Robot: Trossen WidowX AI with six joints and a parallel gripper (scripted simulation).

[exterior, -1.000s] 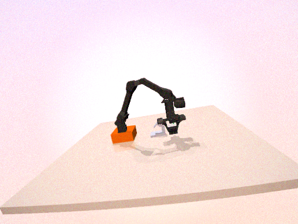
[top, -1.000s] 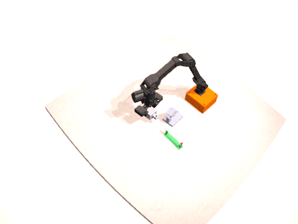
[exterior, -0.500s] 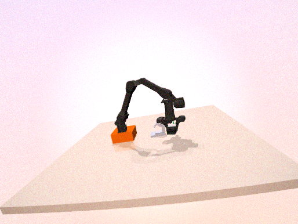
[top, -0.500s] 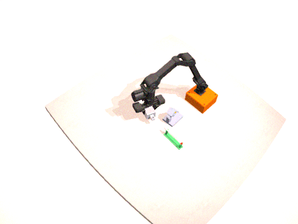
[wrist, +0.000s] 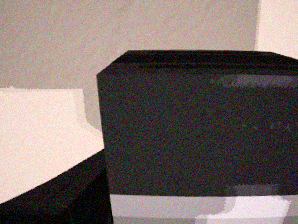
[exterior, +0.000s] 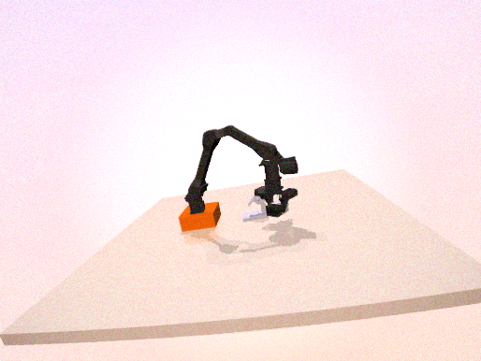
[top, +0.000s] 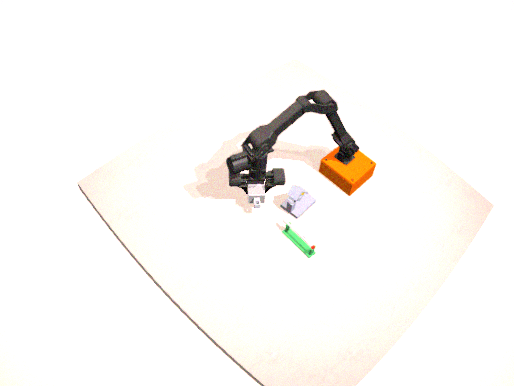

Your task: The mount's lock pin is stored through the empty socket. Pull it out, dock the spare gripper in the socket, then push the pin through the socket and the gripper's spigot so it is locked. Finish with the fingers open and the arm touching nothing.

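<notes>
Now: the spare gripper 10 mm ahead of my gripper tip, 10 mm to the left of it and 10 mm above it. From my gripper tip the other things lie so: pale grey mount: 90 mm behind, 120 mm to the left, 10 mm above; green cradle: 20 mm ahead, 230 mm to the left, 30 mm below.
</notes>
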